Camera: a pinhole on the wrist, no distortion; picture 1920 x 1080 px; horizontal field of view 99.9 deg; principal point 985.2 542.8 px. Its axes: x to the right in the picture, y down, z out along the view. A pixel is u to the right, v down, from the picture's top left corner.
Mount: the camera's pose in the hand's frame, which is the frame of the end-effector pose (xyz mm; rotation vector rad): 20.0 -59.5 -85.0 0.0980 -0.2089 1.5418
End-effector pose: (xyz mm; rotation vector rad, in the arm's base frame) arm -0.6 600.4 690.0 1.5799 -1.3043 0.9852
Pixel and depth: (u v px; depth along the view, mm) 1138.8 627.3 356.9
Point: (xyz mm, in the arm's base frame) 69.2 362.1 550.7
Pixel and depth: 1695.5 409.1 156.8
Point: -33.6 492.5 696.9
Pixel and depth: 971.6 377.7 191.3
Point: 111.7 498.3 684.8
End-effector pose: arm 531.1 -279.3 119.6 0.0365 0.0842 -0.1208
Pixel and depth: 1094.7 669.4 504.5
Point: 461.0 -372.5 539.8
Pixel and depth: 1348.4 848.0 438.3
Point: 395.9 -220.5 505.8
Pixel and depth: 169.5 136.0 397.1
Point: 667.8 -842.8 324.6
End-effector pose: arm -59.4 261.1 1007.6 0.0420 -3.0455 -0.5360
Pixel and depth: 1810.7 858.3 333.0
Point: 49.3 568.2 794.9
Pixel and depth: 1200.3 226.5 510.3
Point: -267.2 380.3 578.4
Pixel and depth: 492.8 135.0 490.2
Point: -296.2 -54.3 530.5
